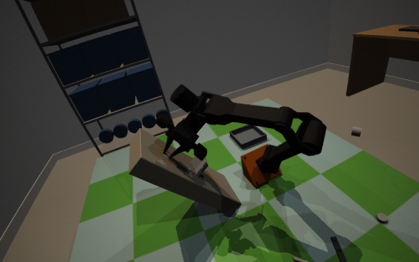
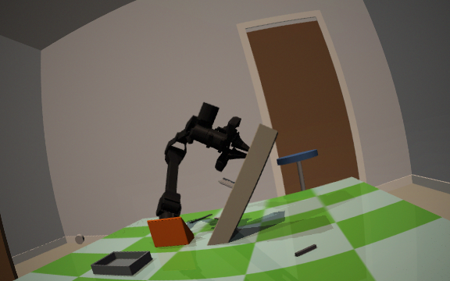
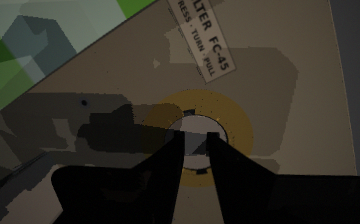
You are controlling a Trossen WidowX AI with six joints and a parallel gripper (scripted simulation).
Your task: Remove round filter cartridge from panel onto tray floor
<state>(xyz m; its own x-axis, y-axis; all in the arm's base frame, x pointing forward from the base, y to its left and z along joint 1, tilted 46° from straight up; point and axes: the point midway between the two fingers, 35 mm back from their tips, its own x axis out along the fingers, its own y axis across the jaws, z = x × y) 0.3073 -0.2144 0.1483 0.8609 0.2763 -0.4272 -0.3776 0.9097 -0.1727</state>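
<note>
The round filter cartridge lies 1 cm below my gripper tip and 1 cm ahead of it. The rest, counted from my gripper tip: dark tray (46 cm behind, 26 cm below, 22 cm to the right); grey bracket (10 cm below, 9 cm behind, 1 cm to the left); tan service panel (8 cm below, 4 cm behind, 1 cm to the left).
</note>
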